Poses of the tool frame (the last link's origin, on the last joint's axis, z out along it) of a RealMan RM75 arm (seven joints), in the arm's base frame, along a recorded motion.
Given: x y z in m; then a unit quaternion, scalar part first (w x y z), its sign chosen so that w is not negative.
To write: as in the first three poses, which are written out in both.
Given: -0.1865 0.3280 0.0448 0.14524 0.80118 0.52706 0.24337
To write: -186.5 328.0 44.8 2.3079 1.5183 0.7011
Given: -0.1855 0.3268 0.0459 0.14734 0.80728 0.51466 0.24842
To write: -185.5 326.8 45.9 2.3227 1.4808 0.7148
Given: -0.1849 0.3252 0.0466 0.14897 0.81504 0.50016 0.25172
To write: -184.9 325.2 46.6 2.3429 1.4378 0.7236
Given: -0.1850 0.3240 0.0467 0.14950 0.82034 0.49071 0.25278
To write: -185.0 324.0 46.7 2.3575 1.4102 0.7264
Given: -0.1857 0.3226 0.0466 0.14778 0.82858 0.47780 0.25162
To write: -185.7 322.6 46.6 2.3834 1.3744 0.7238
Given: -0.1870 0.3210 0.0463 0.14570 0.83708 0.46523 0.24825
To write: -187.0 321.0 46.3 2.4107 1.3398 0.7149
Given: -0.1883 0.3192 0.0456 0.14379 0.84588 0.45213 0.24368
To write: -188.3 319.2 45.6 2.4387 1.3035 0.7025
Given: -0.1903 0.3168 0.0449 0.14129 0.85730 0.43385 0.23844
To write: -190.3 316.8 44.9 2.4750 1.2525 0.6884
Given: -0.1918 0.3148 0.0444 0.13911 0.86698 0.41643 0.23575
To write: -191.8 314.8 44.4 2.5061 1.2037 0.6815
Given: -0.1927 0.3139 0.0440 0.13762 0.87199 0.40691 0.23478
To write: -192.7 313.9 44.0 2.5227 1.1772 0.6792
